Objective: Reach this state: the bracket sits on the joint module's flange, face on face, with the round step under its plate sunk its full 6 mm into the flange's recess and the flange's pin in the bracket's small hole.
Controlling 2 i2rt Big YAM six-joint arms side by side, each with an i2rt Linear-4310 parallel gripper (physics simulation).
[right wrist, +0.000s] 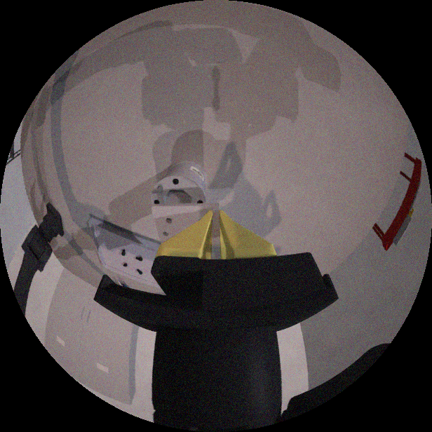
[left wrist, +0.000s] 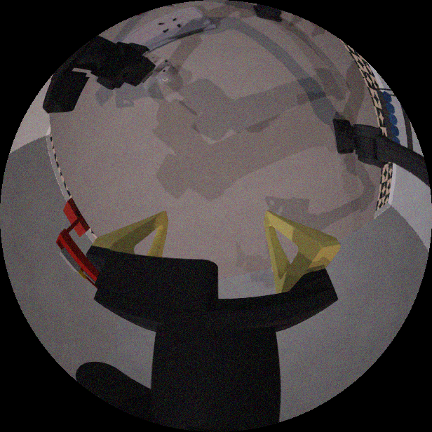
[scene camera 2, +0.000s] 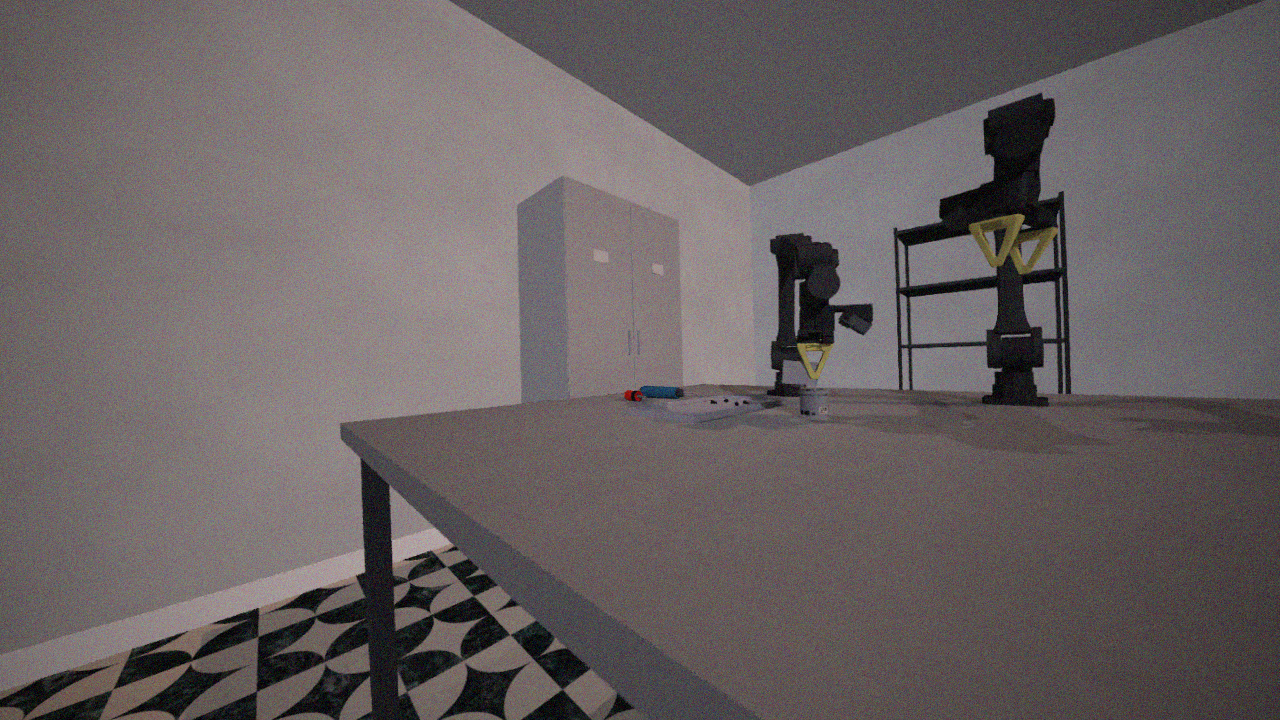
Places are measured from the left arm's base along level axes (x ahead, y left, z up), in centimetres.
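Pixels of known places: left gripper, fingertip midpoint: point(scene camera 2: 1010, 270); right gripper, fingertip midpoint: point(scene camera 2: 814, 378); left arm's base at its link origin: point(scene camera 2: 1014, 403); right arm's base at its link origin: point(scene camera 2: 787, 395).
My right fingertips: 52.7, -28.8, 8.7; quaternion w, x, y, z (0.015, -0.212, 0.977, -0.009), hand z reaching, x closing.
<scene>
Ahead of a thing's pixels: the offset from my right fingertips to its top centre, as dx, dy, dz. Level surfaces: height alone.
My right gripper point(scene camera 2: 813, 374) point(right wrist: 215, 215) is shut on the bracket point(scene camera 2: 791, 371) point(right wrist: 175, 225), a light grey angled part. In the right wrist view, a face of it with small holes shows left of the fingertips. The joint module @(-3.8, -1.8, -2.3) point(scene camera 2: 813, 402) point(left wrist: 164, 78) point(right wrist: 192, 172) stands upright on the table, with its flange facing up. The bracket is over the near part of the flange, and the recess and several flange holes show beyond it. I cannot tell whether they touch; the pin cannot be made out. My left gripper point(scene camera 2: 1009, 268) point(left wrist: 215, 216) is open and empty, high above the table.
A shallow pale tray @(-2.6, -28.6, -7.1) point(scene camera 2: 698, 416) point(left wrist: 132, 37) point(right wrist: 111, 241) with several small dark parts lies beside the module. A blue tool @(-16.7, -58.0, -4.6) point(scene camera 2: 661, 392) and a red object @(-4.4, -60.7, -5.2) point(scene camera 2: 633, 395) lie behind the tray. A cabinet point(scene camera 2: 595, 313) and a shelf rack point(scene camera 2: 898, 313) stand beyond the table @(dz -8.7) point(scene camera 2: 805, 537).
</scene>
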